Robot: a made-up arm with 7 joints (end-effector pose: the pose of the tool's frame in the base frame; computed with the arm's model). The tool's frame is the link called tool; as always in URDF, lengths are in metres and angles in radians. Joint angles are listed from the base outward.
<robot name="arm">
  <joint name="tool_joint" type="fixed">
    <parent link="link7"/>
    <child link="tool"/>
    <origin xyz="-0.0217 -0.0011 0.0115" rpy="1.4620 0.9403 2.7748"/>
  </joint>
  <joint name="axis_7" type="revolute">
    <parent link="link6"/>
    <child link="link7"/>
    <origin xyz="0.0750 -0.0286 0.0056" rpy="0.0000 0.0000 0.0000"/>
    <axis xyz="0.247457 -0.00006 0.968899"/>
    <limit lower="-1.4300" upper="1.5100" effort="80" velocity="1.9"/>
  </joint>
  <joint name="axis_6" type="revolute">
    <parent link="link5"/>
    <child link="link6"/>
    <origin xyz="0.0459 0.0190 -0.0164" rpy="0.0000 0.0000 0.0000"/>
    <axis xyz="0.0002 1 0.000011"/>
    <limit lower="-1.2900" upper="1.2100" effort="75" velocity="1.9"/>
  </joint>
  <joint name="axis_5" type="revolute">
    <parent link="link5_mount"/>
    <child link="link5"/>
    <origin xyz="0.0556 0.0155 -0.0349" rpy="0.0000 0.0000 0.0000"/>
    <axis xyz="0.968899 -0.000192 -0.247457"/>
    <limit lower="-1.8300" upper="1.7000" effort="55" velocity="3.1"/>
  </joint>
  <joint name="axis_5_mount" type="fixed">
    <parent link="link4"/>
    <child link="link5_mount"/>
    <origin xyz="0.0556 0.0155 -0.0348" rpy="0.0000 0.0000 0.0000"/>
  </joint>
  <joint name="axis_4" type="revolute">
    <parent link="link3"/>
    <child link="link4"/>
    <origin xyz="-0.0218 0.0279 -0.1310" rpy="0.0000 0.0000 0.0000"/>
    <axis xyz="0.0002 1 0.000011"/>
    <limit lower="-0.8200" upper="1.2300" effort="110" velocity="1.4"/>
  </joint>
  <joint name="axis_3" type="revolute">
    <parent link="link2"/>
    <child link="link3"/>
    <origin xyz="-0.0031 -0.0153 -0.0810" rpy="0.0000 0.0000 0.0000"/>
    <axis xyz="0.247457 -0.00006 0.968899"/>
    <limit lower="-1.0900" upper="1.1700" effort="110" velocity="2.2"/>
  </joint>
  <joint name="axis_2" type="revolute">
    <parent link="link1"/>
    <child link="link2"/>
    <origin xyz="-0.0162 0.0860 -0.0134" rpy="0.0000 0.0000 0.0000"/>
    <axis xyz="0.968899 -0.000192 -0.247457"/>
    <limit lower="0.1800" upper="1.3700" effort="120" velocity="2.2"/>
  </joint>
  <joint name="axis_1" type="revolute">
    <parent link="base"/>
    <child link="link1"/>
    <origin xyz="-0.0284 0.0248 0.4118" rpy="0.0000 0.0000 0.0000"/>
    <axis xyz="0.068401 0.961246 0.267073"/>
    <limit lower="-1.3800" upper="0.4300" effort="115" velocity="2.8"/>
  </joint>
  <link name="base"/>
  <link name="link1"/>
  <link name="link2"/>
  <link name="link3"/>
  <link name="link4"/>
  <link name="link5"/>
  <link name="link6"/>
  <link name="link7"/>
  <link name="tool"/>
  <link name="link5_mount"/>
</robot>
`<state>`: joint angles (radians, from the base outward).
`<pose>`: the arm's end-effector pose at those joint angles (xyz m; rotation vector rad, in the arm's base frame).
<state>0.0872 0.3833 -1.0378 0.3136 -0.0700 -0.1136 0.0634</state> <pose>0.0041 0.0584 0.0311 0.6393 1.7338 0.9925</pose>
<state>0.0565 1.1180 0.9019 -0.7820 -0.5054 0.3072 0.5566</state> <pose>0.0838 0.2398 0.4812 -1.0766 0.0831 1.5864</pose>
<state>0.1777 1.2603 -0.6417 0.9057 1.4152 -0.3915 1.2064</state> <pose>-0.0574 0.4980 0.1911 1.1630 -0.1614 0.9775</pose>
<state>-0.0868 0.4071 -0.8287 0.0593 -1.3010 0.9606 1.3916</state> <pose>0.0940 0.0274 0.0689 -0.9677 -1.7482 -2.3056</pose>
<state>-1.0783 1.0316 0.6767 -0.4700 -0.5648 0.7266 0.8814</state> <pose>0.1380 0.2629 0.5878 -2.0512 0.2859 1.2566</pose>
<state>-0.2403 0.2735 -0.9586 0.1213 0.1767 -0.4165 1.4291</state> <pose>0.1164 -0.0282 0.1129 -1.1063 1.0766 1.4460</pose>
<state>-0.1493 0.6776 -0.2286 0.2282 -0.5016 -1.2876 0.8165</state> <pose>0.1470 0.2481 0.2029 -1.7058 0.7470 1.0438</pose>
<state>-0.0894 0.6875 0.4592 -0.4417 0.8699 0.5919 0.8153</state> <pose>0.1768 0.3242 0.3165 -0.8907 -0.9769 2.4320</pose>
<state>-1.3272 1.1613 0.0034 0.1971 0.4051 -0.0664 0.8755</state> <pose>0.2893 0.2633 0.5908 -1.5055 -0.9082 1.3747</pose>
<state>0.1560 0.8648 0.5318 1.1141 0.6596 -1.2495 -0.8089</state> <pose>-0.0613 0.4183 0.2036 1.1165 1.1919 1.2579</pose>
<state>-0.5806 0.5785 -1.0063 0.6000 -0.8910 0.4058 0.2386</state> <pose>0.2566 0.1451 0.0769 0.5642 1.8779 1.8365</pose>
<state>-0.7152 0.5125 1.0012 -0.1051 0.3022 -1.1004 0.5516</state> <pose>0.1508 0.3035 0.3548 -1.6306 -0.9210 0.8758</pose>
